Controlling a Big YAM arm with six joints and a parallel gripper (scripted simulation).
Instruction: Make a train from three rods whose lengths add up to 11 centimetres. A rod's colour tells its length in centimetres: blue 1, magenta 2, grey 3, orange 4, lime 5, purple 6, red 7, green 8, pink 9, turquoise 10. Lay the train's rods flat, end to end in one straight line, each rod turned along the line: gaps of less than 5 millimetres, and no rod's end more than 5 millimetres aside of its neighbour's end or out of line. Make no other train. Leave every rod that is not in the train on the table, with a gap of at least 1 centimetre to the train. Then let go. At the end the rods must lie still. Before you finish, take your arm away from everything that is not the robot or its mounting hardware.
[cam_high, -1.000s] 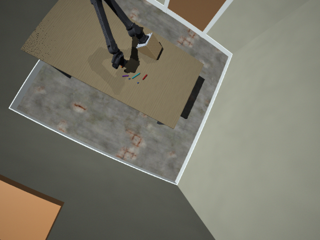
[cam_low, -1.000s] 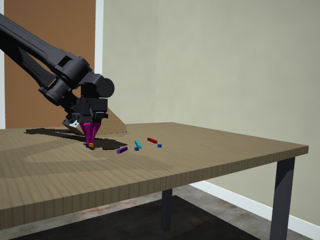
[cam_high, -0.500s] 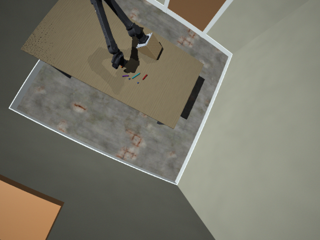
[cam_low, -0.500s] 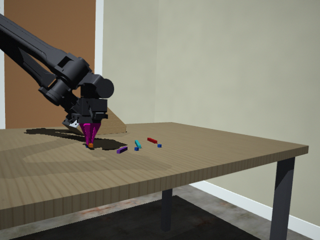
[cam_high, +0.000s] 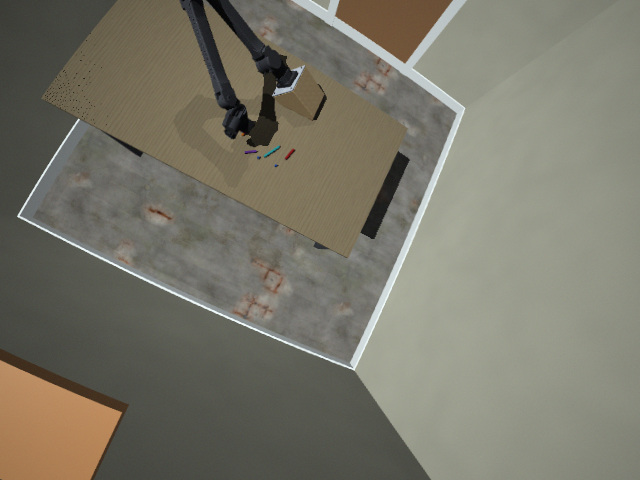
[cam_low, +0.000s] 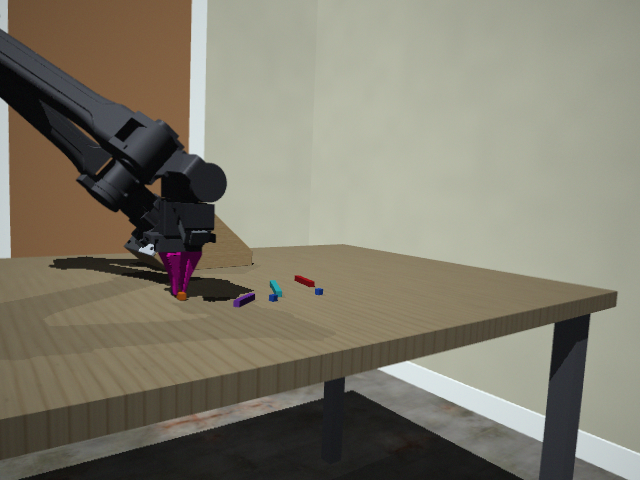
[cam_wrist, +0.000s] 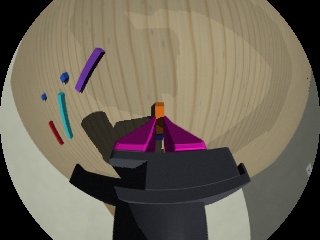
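My hand is 1 cm above the orange rod. The rest, counted from my hand: turquoise rod: 2 cm ahead, 17 cm to the left, 1 cm below; purple rod: 8 cm ahead, 8 cm to the left, 1 cm below; red rod: 2 cm behind, 26 cm to the left, 1 cm below.
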